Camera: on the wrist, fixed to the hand. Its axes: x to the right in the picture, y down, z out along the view.
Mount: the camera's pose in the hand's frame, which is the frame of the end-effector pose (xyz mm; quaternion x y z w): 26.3 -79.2 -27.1 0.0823 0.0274 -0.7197 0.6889
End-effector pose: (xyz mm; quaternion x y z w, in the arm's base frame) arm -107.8 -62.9 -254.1 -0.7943 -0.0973 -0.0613 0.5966
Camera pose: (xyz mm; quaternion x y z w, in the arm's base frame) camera -99.7 -65.4 -166.8 -0.4264 -0.6273 -0.4853 0.4349
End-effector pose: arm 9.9 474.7 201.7 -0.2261 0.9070 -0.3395 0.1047
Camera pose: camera 4.4 424.6 273.5 0.7906 -0.4370 0.3901 0.1784
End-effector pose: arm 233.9 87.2 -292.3 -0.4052 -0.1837 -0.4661 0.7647
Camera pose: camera 176.1 32.2 -255.8 -0.0712 -0.4356 -0.8674 0.2297
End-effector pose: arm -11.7 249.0 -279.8 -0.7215 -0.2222 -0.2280 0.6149
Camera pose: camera -39.8 234.8 -197.9 -0.2803 -0.6742 -0.6011 0.3250
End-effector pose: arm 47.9 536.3 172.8 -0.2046 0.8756 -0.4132 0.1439
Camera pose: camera 32.4 496.2 249.3 0.7479 -0.4259 0.4659 0.2054
